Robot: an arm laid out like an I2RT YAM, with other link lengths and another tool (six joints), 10 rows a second.
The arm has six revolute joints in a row. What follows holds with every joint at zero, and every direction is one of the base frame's.
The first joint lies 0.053 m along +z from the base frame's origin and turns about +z.
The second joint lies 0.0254 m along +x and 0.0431 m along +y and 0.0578 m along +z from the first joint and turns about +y.
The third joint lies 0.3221 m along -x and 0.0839 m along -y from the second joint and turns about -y.
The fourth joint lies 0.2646 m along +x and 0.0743 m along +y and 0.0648 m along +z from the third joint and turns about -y.
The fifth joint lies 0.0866 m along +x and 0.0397 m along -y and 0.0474 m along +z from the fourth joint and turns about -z.
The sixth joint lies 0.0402 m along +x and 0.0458 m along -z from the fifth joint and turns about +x.
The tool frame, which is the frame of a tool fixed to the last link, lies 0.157 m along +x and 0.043 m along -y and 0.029 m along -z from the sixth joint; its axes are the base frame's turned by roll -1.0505, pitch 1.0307 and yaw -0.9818 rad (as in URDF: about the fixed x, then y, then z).
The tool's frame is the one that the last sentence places.
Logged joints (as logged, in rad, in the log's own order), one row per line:
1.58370 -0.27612 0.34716 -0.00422 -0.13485 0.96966
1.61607 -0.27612 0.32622 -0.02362 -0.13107 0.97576
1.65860 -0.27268 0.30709 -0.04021 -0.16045 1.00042
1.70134 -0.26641 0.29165 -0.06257 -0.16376 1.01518
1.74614 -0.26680 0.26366 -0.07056 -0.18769 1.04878
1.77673 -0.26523 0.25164 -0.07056 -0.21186 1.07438
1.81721 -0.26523 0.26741 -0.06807 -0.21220 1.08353
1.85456 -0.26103 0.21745 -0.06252 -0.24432 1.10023
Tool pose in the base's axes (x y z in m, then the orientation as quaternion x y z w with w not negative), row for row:
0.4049 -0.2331 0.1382 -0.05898 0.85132 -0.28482 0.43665
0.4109 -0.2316 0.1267 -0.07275 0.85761 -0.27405 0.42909
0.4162 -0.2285 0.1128 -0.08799 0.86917 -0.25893 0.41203
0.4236 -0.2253 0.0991 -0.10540 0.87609 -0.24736 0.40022
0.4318 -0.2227 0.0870 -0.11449 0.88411 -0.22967 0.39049
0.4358 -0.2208 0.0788 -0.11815 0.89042 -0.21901 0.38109
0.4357 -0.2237 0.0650 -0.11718 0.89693 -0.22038 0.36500
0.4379 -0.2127 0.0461 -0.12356 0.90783 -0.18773 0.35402
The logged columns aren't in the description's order. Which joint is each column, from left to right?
Columns, left to right: joint 2, joint 1, joint 5, joint 6, joint 4, joint 3.
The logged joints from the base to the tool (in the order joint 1, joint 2, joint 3, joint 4, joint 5, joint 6), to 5 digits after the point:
-0.27612 1.58370 0.96966 -0.13485 0.34716 -0.00422
-0.27612 1.61607 0.97576 -0.13107 0.32622 -0.02362
-0.27268 1.65860 1.00042 -0.16045 0.30709 -0.04021
-0.26641 1.70134 1.01518 -0.16376 0.29165 -0.06257
-0.26680 1.74614 1.04878 -0.18769 0.26366 -0.07056
-0.26523 1.77673 1.07438 -0.21186 0.25164 -0.07056
-0.26523 1.81721 1.08353 -0.21220 0.26741 -0.06807
-0.26103 1.85456 1.10023 -0.24432 0.21745 -0.06252

